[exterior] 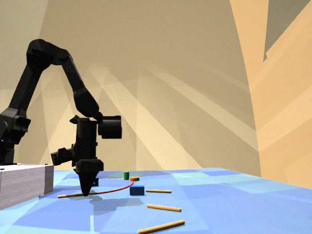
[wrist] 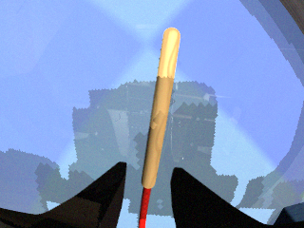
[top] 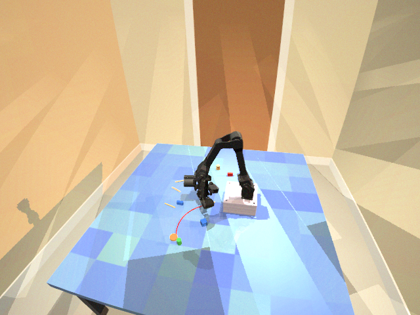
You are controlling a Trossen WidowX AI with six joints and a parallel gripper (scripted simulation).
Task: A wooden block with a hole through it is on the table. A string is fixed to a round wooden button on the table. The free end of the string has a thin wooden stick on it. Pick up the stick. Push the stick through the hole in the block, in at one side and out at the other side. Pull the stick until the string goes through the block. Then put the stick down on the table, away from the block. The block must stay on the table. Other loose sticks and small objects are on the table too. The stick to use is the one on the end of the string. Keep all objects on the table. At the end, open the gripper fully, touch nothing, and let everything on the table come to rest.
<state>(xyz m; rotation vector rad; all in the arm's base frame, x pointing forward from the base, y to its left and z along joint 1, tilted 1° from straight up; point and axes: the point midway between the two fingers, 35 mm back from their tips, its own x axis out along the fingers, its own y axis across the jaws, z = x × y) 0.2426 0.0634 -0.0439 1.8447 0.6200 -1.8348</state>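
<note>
The thin wooden stick lies 10 mm to the right of my gripper tip and 10 mm behind it. Also, from my gripper tip: blue brick (140 mm ahead, 30 mm to the left, 10 mm above); green cylinder (280 mm to the left, 40 mm ahead, 20 mm above); round button (260 mm to the left, 80 mm ahead, 10 mm above).
</note>
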